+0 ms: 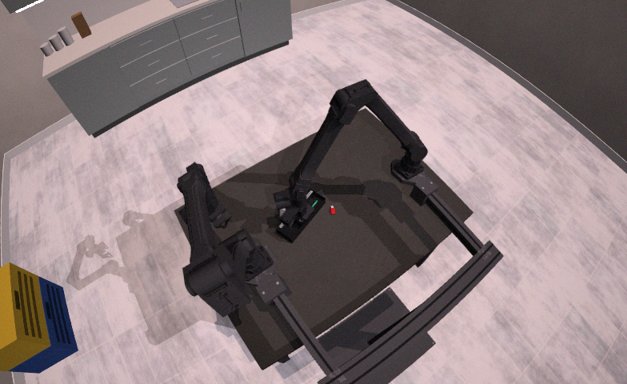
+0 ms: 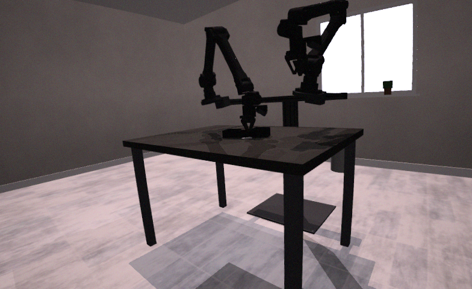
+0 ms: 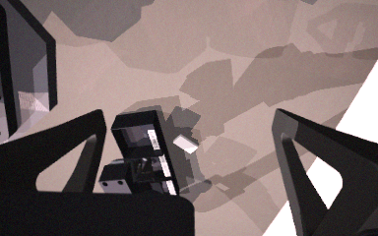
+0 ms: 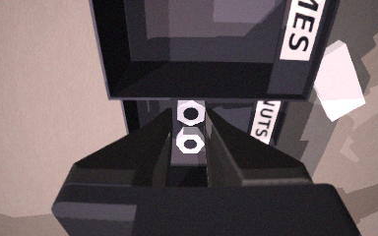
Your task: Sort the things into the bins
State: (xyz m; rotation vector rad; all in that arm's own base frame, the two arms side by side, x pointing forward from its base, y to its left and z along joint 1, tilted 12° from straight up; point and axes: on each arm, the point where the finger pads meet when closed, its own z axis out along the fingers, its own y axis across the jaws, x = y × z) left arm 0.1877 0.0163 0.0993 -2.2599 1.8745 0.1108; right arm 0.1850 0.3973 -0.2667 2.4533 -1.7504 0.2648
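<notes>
Right now my right hand is 1 cm to the left of the black labelled bin and 1 cm short of it. Round my right hand: red usb stick: 15 cm to the right, 3 cm behind, 2 cm below; then green battery: 9 cm to the right, 3 cm ahead, 1 cm below; then white card: 8 cm ahead, 5 cm to the left, 2 cm below.
</notes>
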